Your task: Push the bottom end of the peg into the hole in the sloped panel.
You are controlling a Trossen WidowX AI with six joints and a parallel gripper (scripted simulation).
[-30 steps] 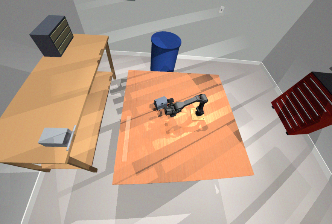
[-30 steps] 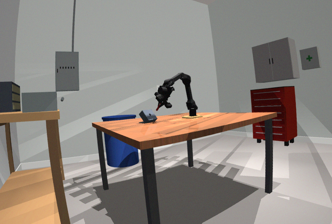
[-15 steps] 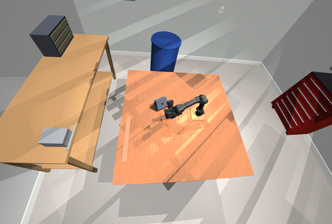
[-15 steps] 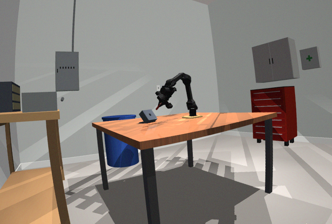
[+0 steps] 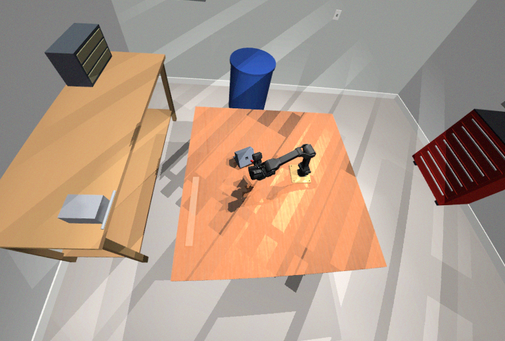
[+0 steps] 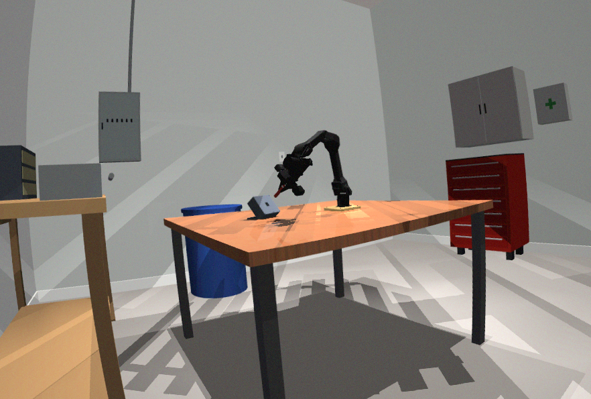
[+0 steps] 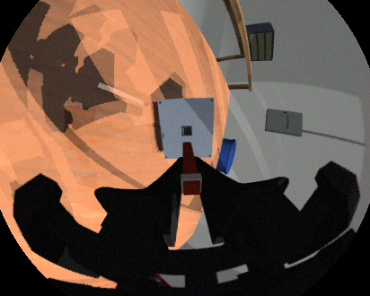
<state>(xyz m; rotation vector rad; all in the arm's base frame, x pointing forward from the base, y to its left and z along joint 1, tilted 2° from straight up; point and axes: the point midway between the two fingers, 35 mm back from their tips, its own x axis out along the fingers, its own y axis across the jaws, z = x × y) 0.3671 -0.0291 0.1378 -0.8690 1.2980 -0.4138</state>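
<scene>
Now: gripper tip 9 cm to the left of the panel, 8 cm above it and 4 cm short of it. The rest, counted from my gripper tip: red peg (1 cm to the left, 1 cm above).
</scene>
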